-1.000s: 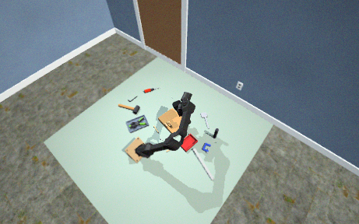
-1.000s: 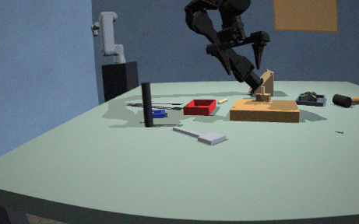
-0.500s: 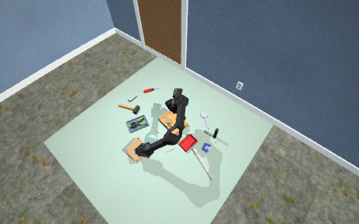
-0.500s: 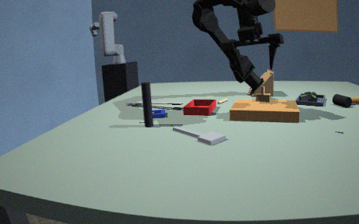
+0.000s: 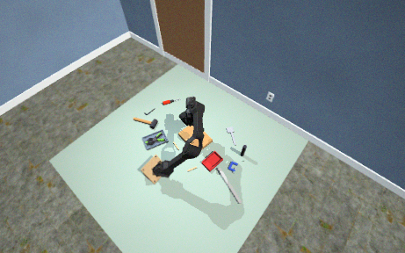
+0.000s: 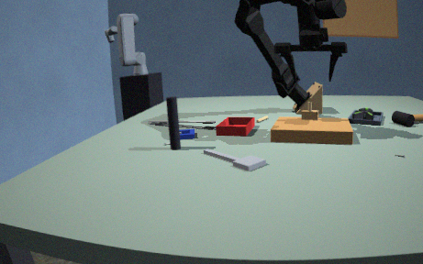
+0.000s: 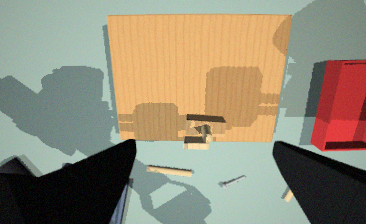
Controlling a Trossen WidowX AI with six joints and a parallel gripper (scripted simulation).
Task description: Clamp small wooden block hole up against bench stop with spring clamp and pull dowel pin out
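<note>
The dowel pin lies 120 mm below my hand, 20 mm behind it and 10 mm to the right of it. The rest, counted from my hand: wooden board: 160 mm below, 20 mm ahead; screw: 170 mm below, 140 mm behind, 40 mm to the right; small wooden block: 130 mm below, 20 mm behind, 10 mm to the right.
</note>
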